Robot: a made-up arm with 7 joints.
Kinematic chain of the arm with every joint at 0, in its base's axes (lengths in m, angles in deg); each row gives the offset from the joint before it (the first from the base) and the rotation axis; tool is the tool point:
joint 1: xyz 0 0 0.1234 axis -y
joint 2: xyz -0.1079 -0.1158 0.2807 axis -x
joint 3: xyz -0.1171 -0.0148 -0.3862 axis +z
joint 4: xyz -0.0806 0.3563 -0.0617 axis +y
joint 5: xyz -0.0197 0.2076 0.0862 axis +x
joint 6: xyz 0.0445 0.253 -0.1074 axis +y
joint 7: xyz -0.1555 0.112 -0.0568 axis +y
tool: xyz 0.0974 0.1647 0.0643
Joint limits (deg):
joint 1: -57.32..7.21
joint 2: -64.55..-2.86
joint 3: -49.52..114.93
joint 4: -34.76..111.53
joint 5: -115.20..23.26
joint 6: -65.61..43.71
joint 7: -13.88..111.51
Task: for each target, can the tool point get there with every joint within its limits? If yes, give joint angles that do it. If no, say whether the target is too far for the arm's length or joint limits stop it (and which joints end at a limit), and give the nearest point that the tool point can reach.
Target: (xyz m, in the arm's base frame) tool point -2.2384 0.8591 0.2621
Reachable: no: too far | nearest point -1.3819 0.5325 0.2596 | short by 0.917 m
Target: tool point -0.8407 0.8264 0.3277
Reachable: yes | joints -7.25 -37.45 21.68 41.14 -47.06 18.49 17.31
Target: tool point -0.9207 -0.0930 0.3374
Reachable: yes | joints -48.24 -22.78 77.66 40.22 -87.47 -10.66 1.38
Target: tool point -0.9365 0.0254 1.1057
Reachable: yes | joints -48.60 -33.51 83.36 85.54 6.51 11.50 92.16
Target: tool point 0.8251 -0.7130 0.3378
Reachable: no: joint limits stop it (at a limit: joint 1, joint 2, joint 3, joint 4, joint 7) | nearest point -0.0624 -0.5451 0.4130 | short by 0.906 m
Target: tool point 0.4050 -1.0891 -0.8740
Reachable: no: joint limits stop it (at a limit: joint 1, joint 2, joint 3, joint 7) | nearest point -0.2592 -0.6538 -0.4089 | short by 0.920 m
